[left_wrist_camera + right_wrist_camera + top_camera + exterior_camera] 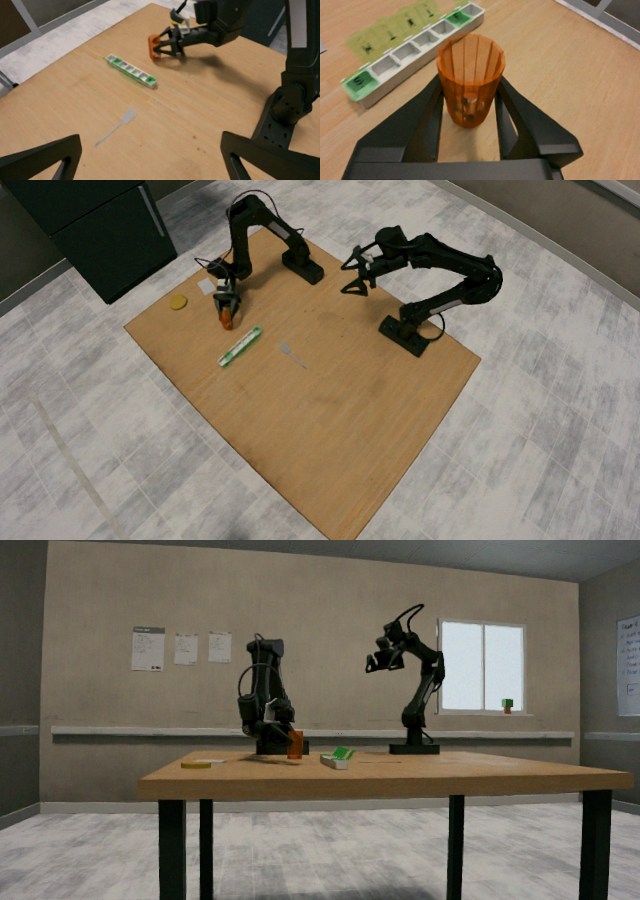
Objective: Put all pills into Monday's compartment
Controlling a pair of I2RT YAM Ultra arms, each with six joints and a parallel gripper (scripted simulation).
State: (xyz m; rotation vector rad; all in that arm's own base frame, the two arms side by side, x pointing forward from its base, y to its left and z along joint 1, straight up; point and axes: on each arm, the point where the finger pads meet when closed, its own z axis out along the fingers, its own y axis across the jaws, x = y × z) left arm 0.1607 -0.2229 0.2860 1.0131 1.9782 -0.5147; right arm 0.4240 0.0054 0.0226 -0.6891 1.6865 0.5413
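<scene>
The orange pill bottle is 3 cm below my right hand. Also, from my right hand: paper: 7 cm behind, 24 cm to the right, 6 cm below; yellow bottle cap: 7 cm ahead, 27 cm to the right, 6 cm below; grey spatula: 7 cm behind, 27 cm to the left, 6 cm below.
</scene>
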